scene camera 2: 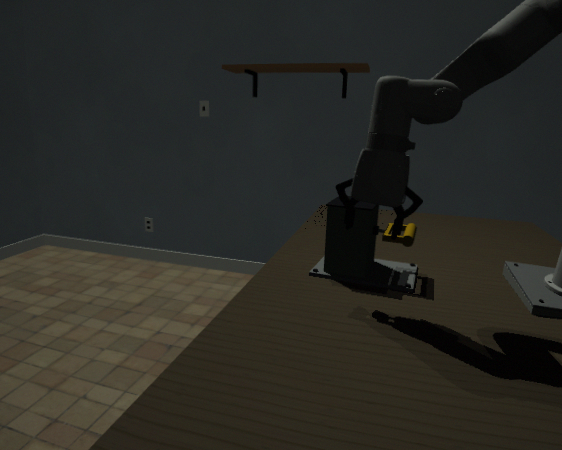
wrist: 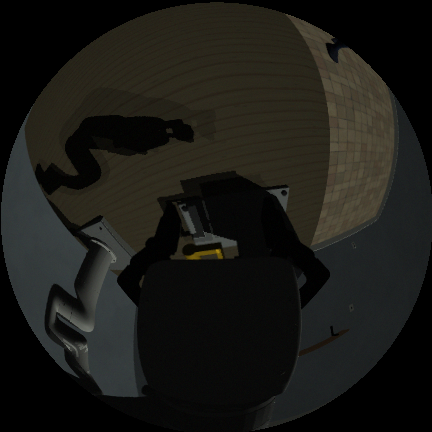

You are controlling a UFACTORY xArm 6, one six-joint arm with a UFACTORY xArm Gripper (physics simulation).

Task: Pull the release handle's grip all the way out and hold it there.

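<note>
The release handle's yellow grip [scene camera 2: 410,234] [wrist: 205,254] sticks out on a short rod from the right side of the dark box [scene camera 2: 350,245] in the scene view. The box stands upright on a grey baseplate [scene camera 2: 318,270] [wrist: 283,195]. My gripper [scene camera 2: 373,230] [wrist: 219,209] is wide open and points down, with nothing held. In the scene view one finger overlaps the box and the other overlaps the yellow handle's frame; whether they touch cannot be told. In the wrist view the gripper body hides part of the handle.
The robot's grey base plate [scene camera 2: 527,292] [wrist: 104,231] is on the table [scene camera 2: 280,350] [wrist: 240,75], to the right in the scene view. A brown shelf [scene camera 2: 300,68] [wrist: 325,343] is on the wall. The arm's shadow falls across the table. The tiled floor [scene camera 2: 100,310] [wrist: 355,145] lies beyond the table edge.
</note>
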